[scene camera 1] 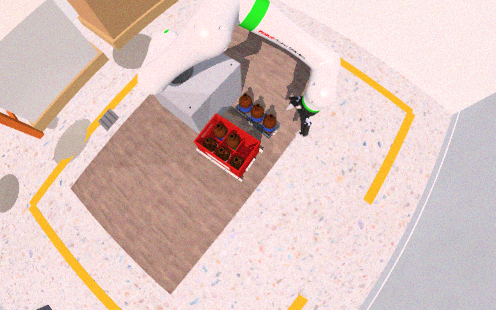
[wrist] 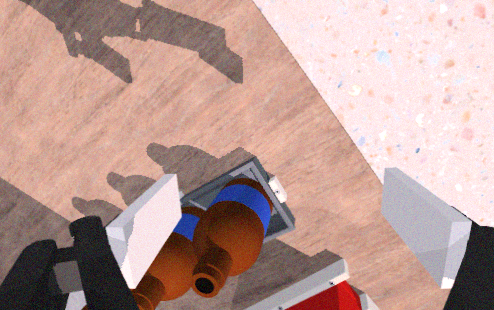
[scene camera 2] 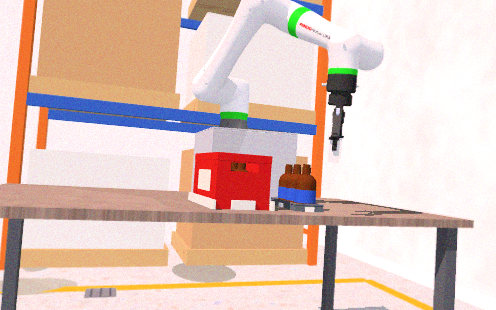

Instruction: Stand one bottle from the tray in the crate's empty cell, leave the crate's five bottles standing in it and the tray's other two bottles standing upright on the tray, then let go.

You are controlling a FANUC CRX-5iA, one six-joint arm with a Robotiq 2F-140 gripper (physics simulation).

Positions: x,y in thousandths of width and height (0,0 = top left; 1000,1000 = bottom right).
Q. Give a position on a brown bottle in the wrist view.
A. At 461,776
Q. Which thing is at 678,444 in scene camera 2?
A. The gripper.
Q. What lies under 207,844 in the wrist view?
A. The gripper.
